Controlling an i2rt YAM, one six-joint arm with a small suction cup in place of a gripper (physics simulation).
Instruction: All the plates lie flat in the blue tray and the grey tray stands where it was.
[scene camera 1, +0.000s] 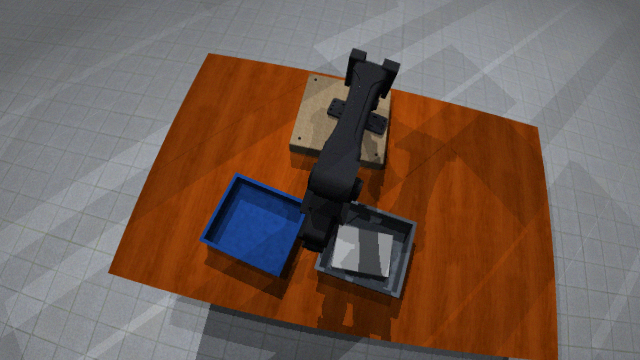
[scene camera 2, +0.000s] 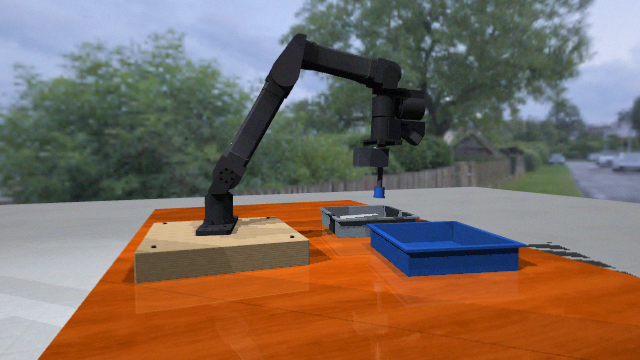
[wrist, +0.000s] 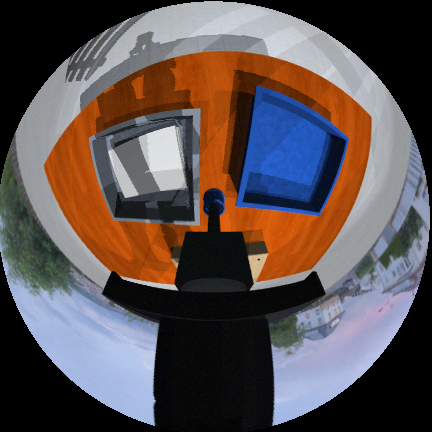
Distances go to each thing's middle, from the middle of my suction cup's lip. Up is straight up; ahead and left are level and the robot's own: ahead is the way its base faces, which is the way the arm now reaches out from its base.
The grey tray (scene camera 1: 362, 216) lies 150 mm to the left of my suction cup and 90 mm below it. Round my suction cup: blue tray (scene camera 1: 253, 222) 170 mm to the right, 90 mm below, 70 mm ahead.
